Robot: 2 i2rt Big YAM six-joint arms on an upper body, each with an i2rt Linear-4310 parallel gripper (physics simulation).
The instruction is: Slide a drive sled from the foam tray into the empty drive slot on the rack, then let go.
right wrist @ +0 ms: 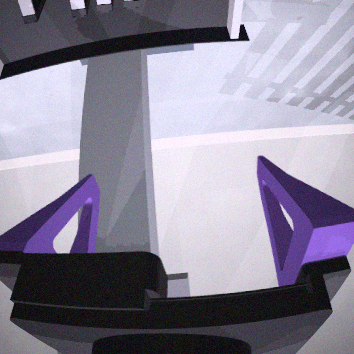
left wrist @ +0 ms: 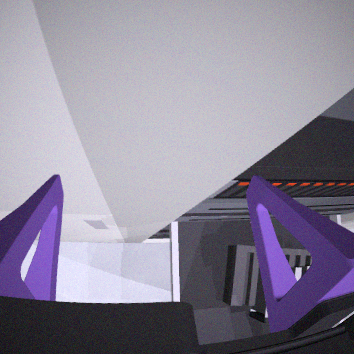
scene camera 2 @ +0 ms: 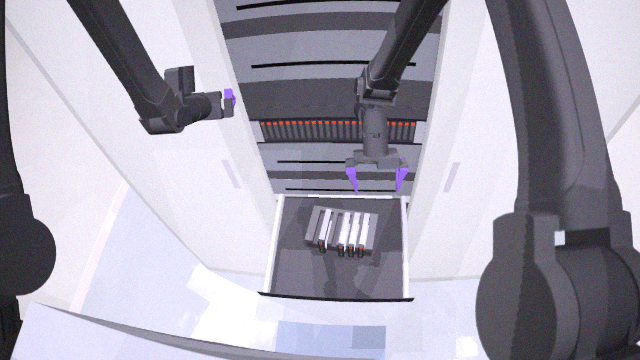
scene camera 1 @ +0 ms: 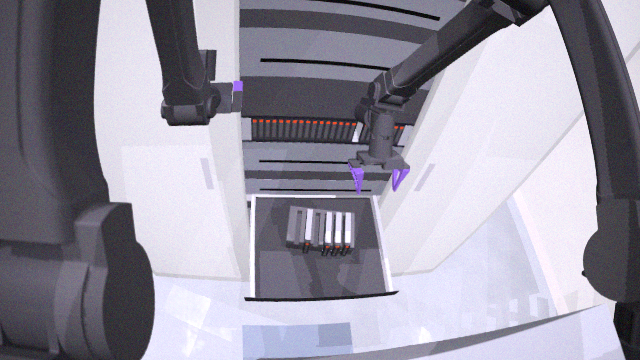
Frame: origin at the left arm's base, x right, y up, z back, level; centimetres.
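Seen in the pictures: left gripper, fingertip midpoint: point(left wrist: 157, 183) point(scene camera 2: 218, 101); right gripper, fingertip midpoint: point(right wrist: 173, 172) point(scene camera 2: 377, 192) point(scene camera 1: 376, 192).
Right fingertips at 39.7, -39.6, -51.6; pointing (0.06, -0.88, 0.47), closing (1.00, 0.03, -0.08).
Observation:
A point is followed by its place in that frame, as x, y, z.
The grey foam tray point(scene camera 1: 292, 230) @[20.7, -67.1, -55.6] point(scene camera 2: 312, 229) @[20.8, -67.1, -55.8] point(left wrist: 240, 275) @[21.0, -67.1, -58.3] lies slightly turned in the open drawer and holds several white drive sleds point(scene camera 1: 328, 227) @[31.2, -61.7, -53.7] point(scene camera 2: 354, 230) @[34.2, -61.6, -53.0] point(right wrist: 28, 7) @[25.0, -61.7, -50.7] with orange-marked front ends. The rack's drive row point(scene camera 1: 300, 130) @[21.4, -37.8, -70.3] point(scene camera 2: 310, 131) @[21.9, -38.0, -70.3] point(left wrist: 300, 190) @[17.7, -37.8, -70.3] runs above the drawer; a pale gap point(scene camera 1: 356, 132) shows toward its right end, and my right arm covers part of the row. My left gripper point(scene camera 1: 238, 95) point(scene camera 2: 231, 101) point(left wrist: 157, 183) @[-0.3, -23.1, -67.5] is open and empty beside the rack's left edge. My right gripper point(scene camera 1: 377, 191) @[39.7, -39.6, -51.6] point(scene camera 2: 377, 192) @[39.7, -39.6, -51.6] point(right wrist: 173, 172) @[39.7, -39.6, -51.6] is open and empty, above the drawer's back right.
The drawer point(scene camera 1: 252, 250) @[7.9, -69.4, -49.4] point(scene camera 2: 405, 250) @[50.9, -69.4, -49.8] point(left wrist: 175, 265) @[7.8, -69.4, -61.1] point(right wrist: 125, 44) @[33.1, -70.3, -33.5] stands pulled out below the rack. White door panels point(scene camera 1: 185, 215) @[-20.0, -81.5, -68.4] point(scene camera 2: 450, 225) @[73.6, -87.1, -68.4] flank the rack on both sides. A blue patch point(scene camera 1: 285, 340) @[19.2, -129.9, -27.8] point(scene camera 2: 320, 337) @[20.1, -130.0, -28.7] shows on the floor in front of the drawer.

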